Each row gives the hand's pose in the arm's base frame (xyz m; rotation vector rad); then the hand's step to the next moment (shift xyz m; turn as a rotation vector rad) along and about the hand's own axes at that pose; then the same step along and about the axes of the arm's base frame.
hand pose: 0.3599 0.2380 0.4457 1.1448 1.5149 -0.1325
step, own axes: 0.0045 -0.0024 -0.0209 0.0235 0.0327 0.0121
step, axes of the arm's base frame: -0.0156 0.0147 0.0019 0.0349 0.0224 -0.0067
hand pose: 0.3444 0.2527 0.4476 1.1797 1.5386 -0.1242
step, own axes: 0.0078 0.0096 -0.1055 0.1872 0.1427 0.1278
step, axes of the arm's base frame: -0.0643 0.0763 0.0364 0.2157 0.1006 -0.1229
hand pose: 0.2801 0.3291 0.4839 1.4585 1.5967 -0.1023
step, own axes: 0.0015 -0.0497 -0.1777 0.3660 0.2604 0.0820
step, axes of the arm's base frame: -0.1400 0.0956 0.0728 0.3122 0.2942 -0.1563
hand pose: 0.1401 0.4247 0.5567 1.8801 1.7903 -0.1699
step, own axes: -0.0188 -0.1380 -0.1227 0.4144 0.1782 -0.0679
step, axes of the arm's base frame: -0.1669 0.0361 0.0728 0.1991 0.4037 -0.0739
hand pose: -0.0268 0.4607 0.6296 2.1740 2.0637 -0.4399
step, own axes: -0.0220 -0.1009 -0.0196 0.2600 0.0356 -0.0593
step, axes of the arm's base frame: -0.0981 -0.0087 0.0367 0.0516 0.2632 -0.0215
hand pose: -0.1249 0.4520 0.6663 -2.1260 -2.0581 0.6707
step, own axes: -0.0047 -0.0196 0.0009 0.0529 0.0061 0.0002
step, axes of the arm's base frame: -0.0184 -0.0033 0.0076 0.0048 0.0509 -0.0150
